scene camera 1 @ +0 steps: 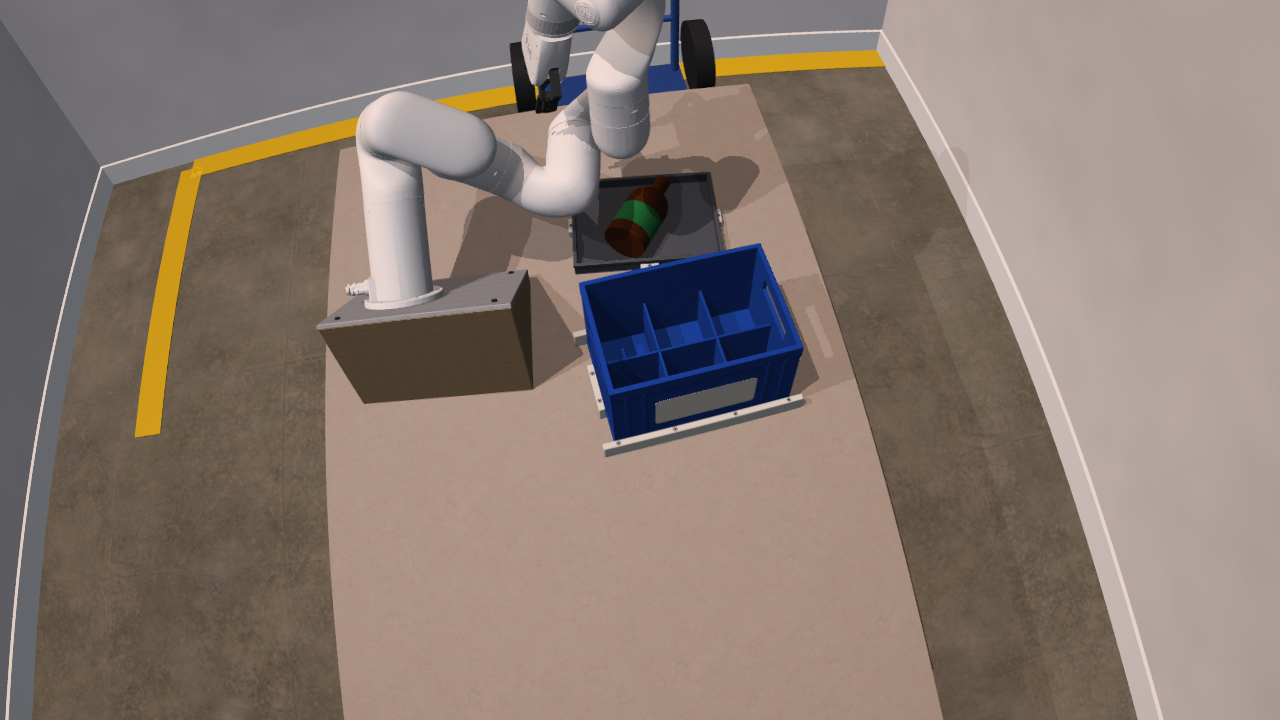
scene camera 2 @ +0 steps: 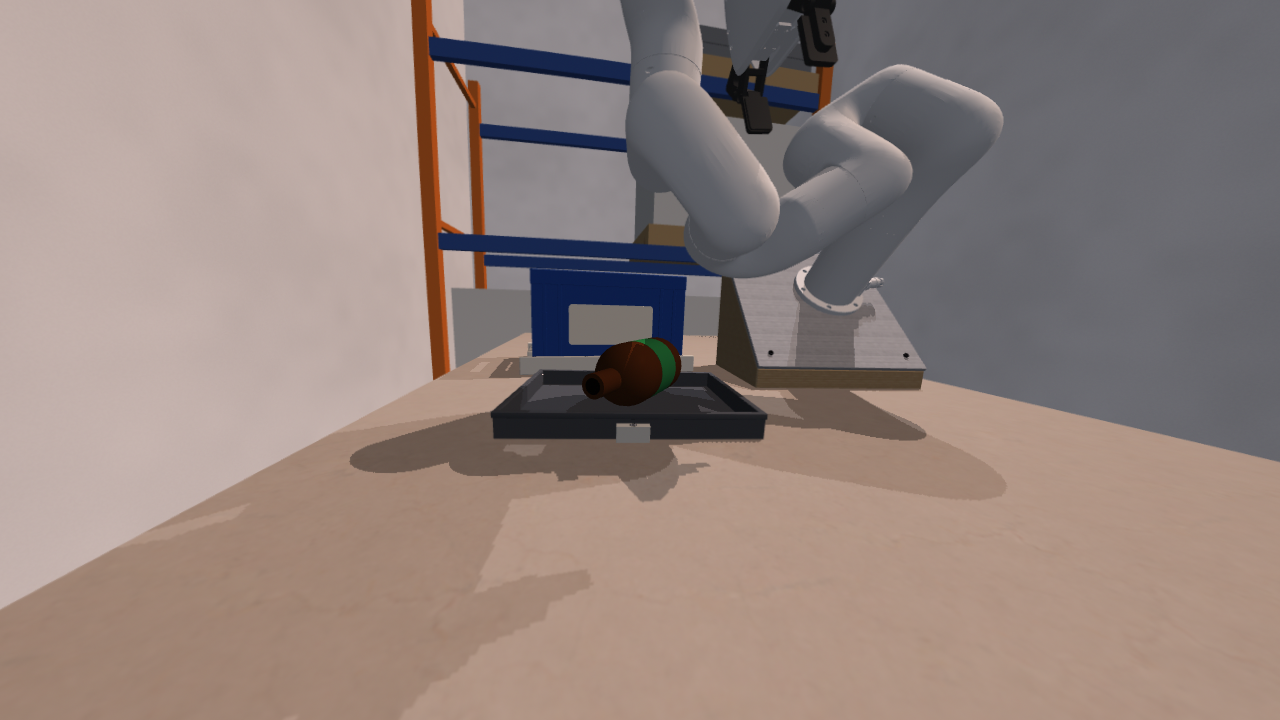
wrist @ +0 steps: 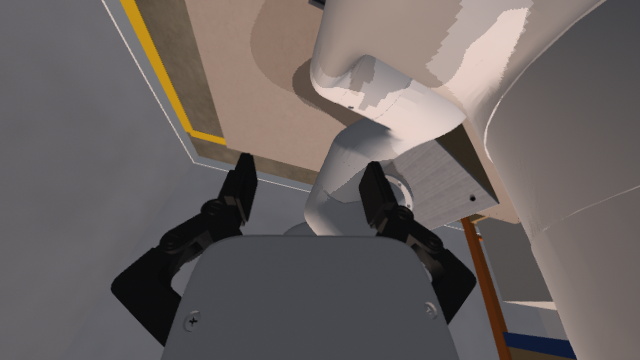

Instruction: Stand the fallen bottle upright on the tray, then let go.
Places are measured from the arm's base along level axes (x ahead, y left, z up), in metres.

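Pixels of known places: gripper, fingertip midpoint: [scene camera 1: 539, 88] [scene camera 2: 787, 102] [wrist: 311, 170]; arm's base, link origin: [scene camera 1: 404, 300] [scene camera 2: 826, 291].
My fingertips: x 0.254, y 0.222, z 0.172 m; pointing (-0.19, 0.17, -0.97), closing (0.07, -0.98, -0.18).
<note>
Ahead of a thing's pixels: the offset from my fingertips to its top centre.
The brown bottle with a green label @(dx +0.147, dy -0.043, dz -0.252 m) [scene camera 1: 637, 217] [scene camera 2: 635, 374] lies on its side in the dark, low-walled tray @(dx +0.148, dy -0.042, dz -0.305 m) [scene camera 1: 693, 234] [scene camera 2: 546, 427]. In scene camera 1 its neck points to the back right and its base is toward the blue crate; in scene camera 2 its mouth faces the camera, slightly left. My gripper [scene camera 1: 546, 105] [scene camera 2: 789, 89] [wrist: 311, 170] is open and empty. It is raised well above the table, up and to the left of the tray in scene camera 1, apart from the bottle. The bottle does not show in the wrist view.
A blue divided crate @(dx +0.153, dy -0.346, dz -0.155 m) [scene camera 1: 774, 385] [scene camera 2: 550, 313] stands beside the tray, with pale rails @(dx +0.160, dy -0.445, dz -0.301 m) [scene camera 1: 702, 425] around its foot. The arm's mounting block [scene camera 1: 429, 353] [scene camera 2: 827, 378] stands left of the crate in scene camera 1. The arm's bent links hang near the tray. A hand truck [scene camera 1: 698, 53] stands behind the table.
</note>
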